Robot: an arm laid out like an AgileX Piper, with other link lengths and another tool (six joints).
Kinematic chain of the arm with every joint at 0, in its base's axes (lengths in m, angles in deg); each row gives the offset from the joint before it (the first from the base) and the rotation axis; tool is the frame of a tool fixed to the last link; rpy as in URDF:
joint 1: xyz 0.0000 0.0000 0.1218 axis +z
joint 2: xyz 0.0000 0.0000 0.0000 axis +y
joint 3: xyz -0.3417 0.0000 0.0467 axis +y
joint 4: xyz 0.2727 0.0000 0.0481 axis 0.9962 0 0.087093
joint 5: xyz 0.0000 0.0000 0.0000 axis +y
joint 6: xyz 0.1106 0.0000 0.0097 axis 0.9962 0 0.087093
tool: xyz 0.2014 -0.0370 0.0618 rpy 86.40 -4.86 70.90
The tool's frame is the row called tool.
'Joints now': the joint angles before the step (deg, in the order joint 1, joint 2, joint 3, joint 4, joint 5, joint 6). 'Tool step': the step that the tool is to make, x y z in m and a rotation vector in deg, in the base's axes. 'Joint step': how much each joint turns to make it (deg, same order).
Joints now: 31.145 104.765 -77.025 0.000 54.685 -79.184
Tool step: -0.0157 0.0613 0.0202 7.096 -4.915 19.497
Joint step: 0.117 0.172 -0.086 11.701 -6.082 -25.498
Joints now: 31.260 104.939 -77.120 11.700 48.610 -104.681
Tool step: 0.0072 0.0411 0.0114 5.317 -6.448 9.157
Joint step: 0.455 1.611 0.013 8.472 -7.251 -15.340
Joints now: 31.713 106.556 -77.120 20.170 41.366 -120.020
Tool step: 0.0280 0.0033 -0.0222 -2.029 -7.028 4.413
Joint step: -0.002 3.464 -0.004 -1.278 -7.369 -6.995
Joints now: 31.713 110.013 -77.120 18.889 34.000 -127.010
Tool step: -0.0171 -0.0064 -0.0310 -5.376 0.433 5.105
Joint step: 1.326 1.944 0.010 -4.436 1.589 -1.414
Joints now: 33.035 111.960 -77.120 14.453 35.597 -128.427
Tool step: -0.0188 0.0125 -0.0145 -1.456 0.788 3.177
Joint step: 2.271 1.297 -0.002 -0.644 0.266 -0.582
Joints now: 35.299 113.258 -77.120 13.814 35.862 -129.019
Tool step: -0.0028 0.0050 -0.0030 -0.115 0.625 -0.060
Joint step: 0.607 0.650 -0.629 -0.179 0.436 0.934
